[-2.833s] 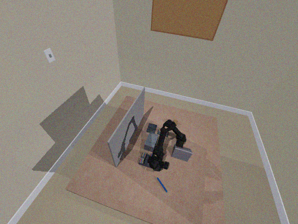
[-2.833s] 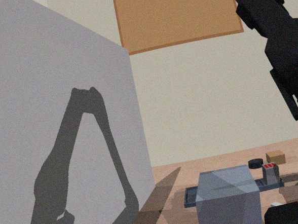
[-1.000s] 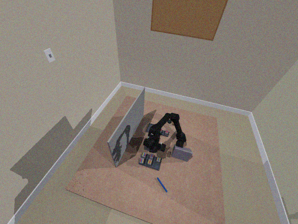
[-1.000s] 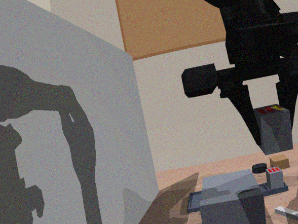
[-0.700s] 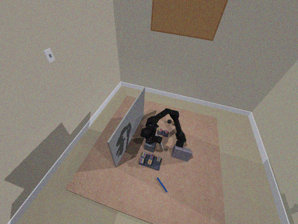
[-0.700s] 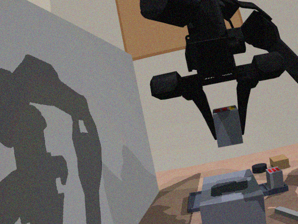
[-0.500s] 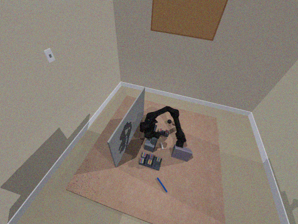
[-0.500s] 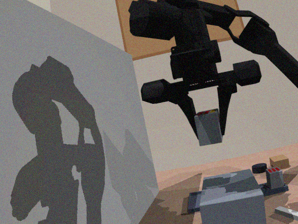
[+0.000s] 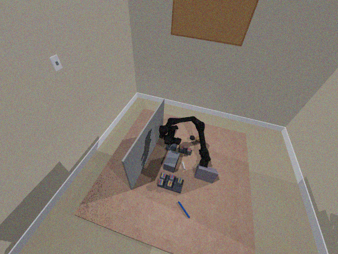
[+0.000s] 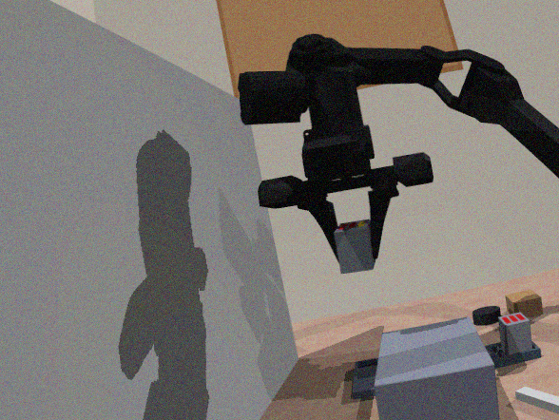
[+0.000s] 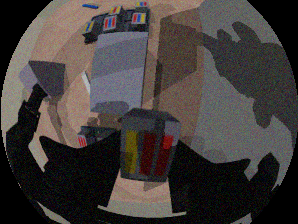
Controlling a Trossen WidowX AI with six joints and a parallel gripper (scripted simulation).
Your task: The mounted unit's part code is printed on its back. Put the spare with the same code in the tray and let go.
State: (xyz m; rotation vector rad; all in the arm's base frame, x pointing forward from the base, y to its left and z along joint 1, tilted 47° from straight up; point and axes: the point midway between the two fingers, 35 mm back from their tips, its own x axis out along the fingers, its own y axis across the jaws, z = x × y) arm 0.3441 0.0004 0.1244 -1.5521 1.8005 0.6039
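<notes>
Now: gripper tip 18 cm above the tray, 13 cm to the left of it and 2 cm past it. The rest, counted from my gripper tip: dark panel (18 cm ahead, 5 cm to the left, 4 cm above); then unit (13 cm below, 9 cm to the left, 5 cm behind); then grey spare (3 cm above).
</notes>
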